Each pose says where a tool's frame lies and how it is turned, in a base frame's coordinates. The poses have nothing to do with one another.
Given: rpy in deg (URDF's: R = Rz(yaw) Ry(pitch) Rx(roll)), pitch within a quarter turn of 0, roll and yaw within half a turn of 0; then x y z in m.
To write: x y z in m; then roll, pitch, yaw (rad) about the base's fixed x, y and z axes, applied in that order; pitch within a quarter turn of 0, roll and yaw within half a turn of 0. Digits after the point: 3 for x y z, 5 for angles.
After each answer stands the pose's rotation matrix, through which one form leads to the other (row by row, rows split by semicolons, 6 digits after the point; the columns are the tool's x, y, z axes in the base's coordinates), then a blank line. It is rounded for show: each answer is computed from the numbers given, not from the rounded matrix.
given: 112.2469, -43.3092, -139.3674, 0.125, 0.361, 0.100
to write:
0.125, 0.361, 0.100, 1.95908, -0.75589, -2.43242
-0.552224 0.235261 -0.799813; -0.473858 0.700753 0.533295; 0.685935 0.673496 -0.275492

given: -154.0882, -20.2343, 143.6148, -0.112, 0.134, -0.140
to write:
-0.112, 0.134, -0.140, -2.68935, -0.35316, 2.50655
-0.755364 0.411902 -0.509668; 0.556602 0.813770 -0.167253; 0.345860 -0.410019 -0.843958

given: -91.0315, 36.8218, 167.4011, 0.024, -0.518, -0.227
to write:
0.024, -0.518, -0.227, -1.58880, 0.64266, 2.92170
-0.781228 0.588729 -0.207560; 0.174609 -0.113138 -0.978116; -0.599328 -0.800374 -0.014411

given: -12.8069, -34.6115, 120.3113, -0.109, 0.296, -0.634
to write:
-0.109, 0.296, -0.634, -0.22352, -0.60408, 2.09983
-0.415378 -0.905365 0.088178; 0.710512 -0.383446 -0.590035; 0.568009 -0.182436 0.802548

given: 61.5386, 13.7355, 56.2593, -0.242, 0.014, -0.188
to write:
-0.242, 0.014, -0.188, 1.07405, 0.23973, 0.98191
0.539551 -0.280351 0.793907; 0.807779 0.438284 -0.394208; -0.237440 0.853997 0.462938

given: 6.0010, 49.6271, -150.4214, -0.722, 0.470, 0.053
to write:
-0.722, 0.470, 0.053, 0.10474, 0.86616, -2.62535
-0.563343 0.421644 -0.710535; -0.319745 -0.904229 -0.283077; -0.761845 0.067721 0.644210

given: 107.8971, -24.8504, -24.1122, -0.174, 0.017, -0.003
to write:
-0.174, 0.017, -0.003, 1.88316, -0.43372, -0.42084
0.828234 -0.490564 -0.270878; -0.370699 -0.117120 -0.921339; 0.420250 0.863499 -0.278854

